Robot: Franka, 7 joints.
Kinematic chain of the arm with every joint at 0, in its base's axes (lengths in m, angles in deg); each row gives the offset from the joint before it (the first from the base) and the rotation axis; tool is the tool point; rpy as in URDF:
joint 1: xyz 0 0 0.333 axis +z
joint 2: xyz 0 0 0 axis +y
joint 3: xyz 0 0 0.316 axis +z
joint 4: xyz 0.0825 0 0 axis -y
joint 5: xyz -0.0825 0 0.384 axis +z
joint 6: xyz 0 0 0 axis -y
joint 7: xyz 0.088 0 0 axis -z
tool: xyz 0 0 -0.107 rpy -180 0 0
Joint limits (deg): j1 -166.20..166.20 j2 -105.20..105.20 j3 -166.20..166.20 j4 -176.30..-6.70 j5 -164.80..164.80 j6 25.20..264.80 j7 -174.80..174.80
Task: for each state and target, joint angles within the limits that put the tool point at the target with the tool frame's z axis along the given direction. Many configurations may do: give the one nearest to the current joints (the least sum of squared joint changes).
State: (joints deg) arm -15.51 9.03 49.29 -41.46 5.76 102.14 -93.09
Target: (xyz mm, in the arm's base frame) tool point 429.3 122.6 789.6 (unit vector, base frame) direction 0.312 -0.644 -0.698
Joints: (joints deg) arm -29.37 -19.59 41.39 -87.16 -31.27 85.84 -93.09
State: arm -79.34 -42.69 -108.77 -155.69 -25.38 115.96 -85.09
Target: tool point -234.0 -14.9 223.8 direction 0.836 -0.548 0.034
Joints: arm -102.00 -52.02 -102.87 -156.65 2.08 82.01 -85.09
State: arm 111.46 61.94 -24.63 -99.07 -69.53 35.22 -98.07
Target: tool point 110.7 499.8 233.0 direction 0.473 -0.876 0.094
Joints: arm 104.19 40.04 -19.00 -100.26 -36.61 55.39 -98.07
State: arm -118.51 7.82 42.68 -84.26 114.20 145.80 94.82
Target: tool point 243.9 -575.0 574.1 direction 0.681 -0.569 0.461
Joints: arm -115.75 4.61 48.47 -106.69 147.14 126.43 94.82
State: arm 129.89 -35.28 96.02 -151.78 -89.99 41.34 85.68
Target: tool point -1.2 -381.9 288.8 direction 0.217 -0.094 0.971
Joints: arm 157.20 -52.89 129.35 -147.29 -99.63 29.83 85.68
